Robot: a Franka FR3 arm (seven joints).
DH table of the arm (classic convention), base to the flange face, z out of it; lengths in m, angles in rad. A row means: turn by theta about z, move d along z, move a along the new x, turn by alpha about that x. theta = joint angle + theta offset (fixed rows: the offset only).
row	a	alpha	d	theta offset
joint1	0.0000	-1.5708	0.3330	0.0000
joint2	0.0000	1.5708	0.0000	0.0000
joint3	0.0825	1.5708	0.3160	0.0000
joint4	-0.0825	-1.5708	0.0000	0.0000
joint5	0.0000	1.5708	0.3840	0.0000
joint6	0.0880	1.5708	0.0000	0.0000
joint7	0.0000	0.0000	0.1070	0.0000
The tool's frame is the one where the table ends.
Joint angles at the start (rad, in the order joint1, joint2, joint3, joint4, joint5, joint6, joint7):
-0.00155 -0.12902 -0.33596 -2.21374 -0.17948 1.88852 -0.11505
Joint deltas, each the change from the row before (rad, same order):
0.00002 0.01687 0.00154 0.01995 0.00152 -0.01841 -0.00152
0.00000 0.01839 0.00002 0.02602 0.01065 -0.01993 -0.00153
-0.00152 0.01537 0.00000 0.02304 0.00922 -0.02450 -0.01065
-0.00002 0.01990 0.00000 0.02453 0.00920 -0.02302 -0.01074
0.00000 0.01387 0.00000 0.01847 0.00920 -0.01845 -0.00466
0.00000 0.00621 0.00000 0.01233 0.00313 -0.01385 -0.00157
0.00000 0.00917 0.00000 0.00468 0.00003 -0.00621 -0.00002
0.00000 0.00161 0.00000 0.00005 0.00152 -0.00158 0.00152
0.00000 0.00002 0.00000 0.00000 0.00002 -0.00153 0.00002
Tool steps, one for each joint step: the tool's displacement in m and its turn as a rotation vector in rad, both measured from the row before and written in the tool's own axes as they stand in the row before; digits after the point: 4 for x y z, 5 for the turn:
0.0038 0.0001 -0.0008 -0.00277 -0.01524 -0.00012
0.0046 0.0006 -0.0028 0.00544 -0.01144 0.00477
0.0030 0.0011 -0.0021 0.00613 -0.01608 -0.00387
0.0043 0.0002 -0.0012 0.00490 -0.01739 -0.00565
0.0029 -0.0001 -0.0013 0.00634 -0.01271 -0.00048
0.0011 0.0003 -0.0020 0.00203 -0.00737 0.00057
0.0018 -0.0001 0.0022 -0.00119 -0.01064 0.00039
0.0002 -0.0002 0.0008 0.00146 -0.00289 0.00178
-0.0002 0.0000 0.0001 0.00024 -0.00153 0.00002

